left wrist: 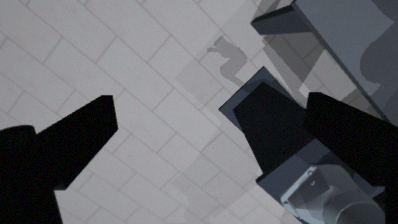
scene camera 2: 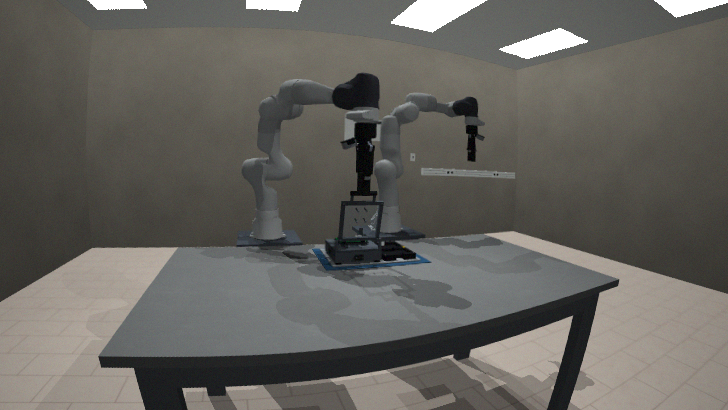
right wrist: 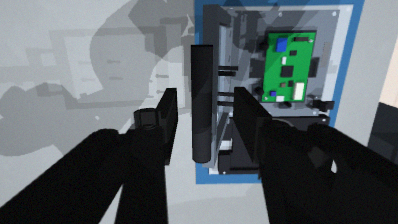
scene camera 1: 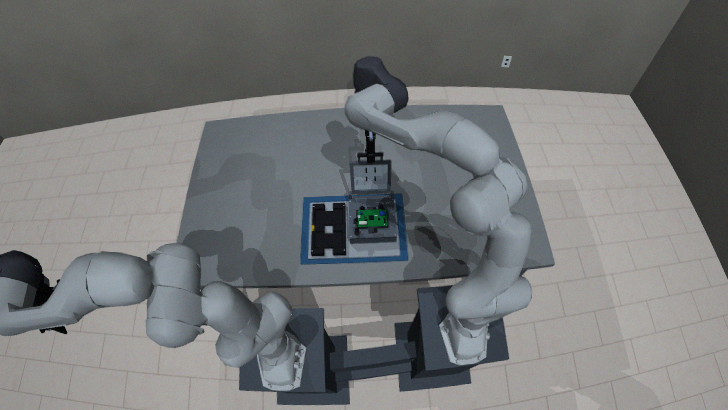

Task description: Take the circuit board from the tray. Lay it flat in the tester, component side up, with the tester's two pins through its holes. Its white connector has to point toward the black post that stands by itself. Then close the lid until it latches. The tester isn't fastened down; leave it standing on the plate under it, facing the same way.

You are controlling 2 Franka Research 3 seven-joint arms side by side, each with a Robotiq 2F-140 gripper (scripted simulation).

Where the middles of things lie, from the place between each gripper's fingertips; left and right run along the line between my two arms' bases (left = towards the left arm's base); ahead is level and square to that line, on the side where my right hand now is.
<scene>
Right now my right hand [scene camera 2: 363,194] is 20 mm past the clear lid [right wrist: 211,63] and 110 mm above it. Round my right hand: green circuit board [right wrist: 288,58] 140 mm behind, 20 mm to the left, 220 mm below; black tray [scene camera 1: 320,218] 140 mm behind, 190 mm to the left, 270 mm below.
Right now my left hand is 78 cm to the left of the black tray, 41 cm short of it and 39 cm above it. From my left hand the other things lie so: clear lid (96 cm to the right, 52 cm ahead, 23 cm below); green circuit board (94 cm to the right, 40 cm ahead, 34 cm below).
</scene>
